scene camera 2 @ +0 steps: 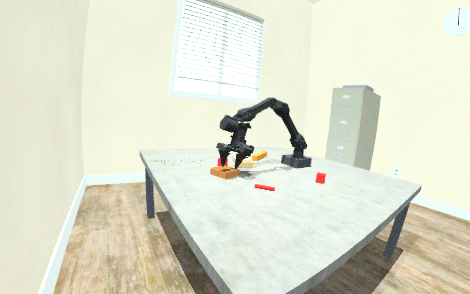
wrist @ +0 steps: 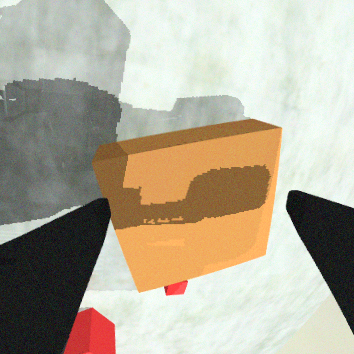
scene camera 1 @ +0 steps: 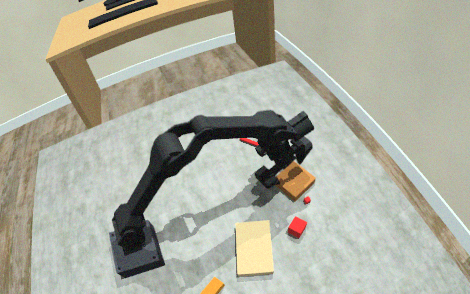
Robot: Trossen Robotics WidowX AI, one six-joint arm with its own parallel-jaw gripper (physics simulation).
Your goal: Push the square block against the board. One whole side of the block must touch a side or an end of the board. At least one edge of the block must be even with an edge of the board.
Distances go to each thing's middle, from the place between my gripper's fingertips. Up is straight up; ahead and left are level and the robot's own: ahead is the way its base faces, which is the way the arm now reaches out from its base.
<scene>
My gripper is now 2 cm to the left of the square block (scene camera 1: 294, 180), 2 cm above it and 1 cm short of it.
</scene>
